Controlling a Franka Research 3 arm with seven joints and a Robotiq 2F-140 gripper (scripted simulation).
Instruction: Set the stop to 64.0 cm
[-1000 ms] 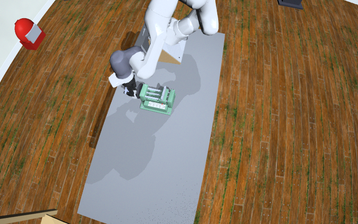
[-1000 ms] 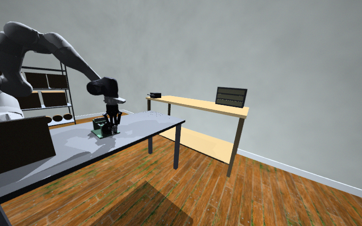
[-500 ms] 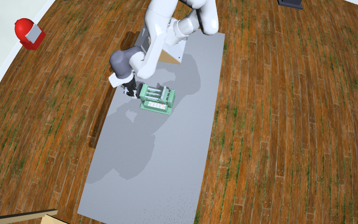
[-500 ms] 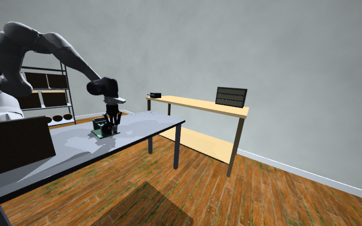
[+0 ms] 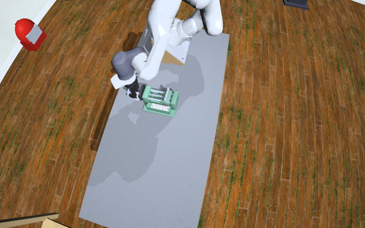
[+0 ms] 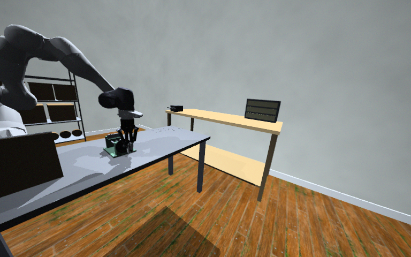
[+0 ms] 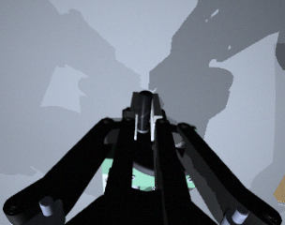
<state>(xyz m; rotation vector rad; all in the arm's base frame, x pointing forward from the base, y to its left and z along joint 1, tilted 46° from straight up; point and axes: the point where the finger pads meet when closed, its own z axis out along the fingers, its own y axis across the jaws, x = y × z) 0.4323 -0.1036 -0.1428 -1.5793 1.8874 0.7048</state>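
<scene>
Now: the dark handwheel 20 mm to the left of my hand and 10 mm below it. Also, from my hand: stop carriage: 10 mm ahead, 190 mm to the left, 30 mm above.
</scene>
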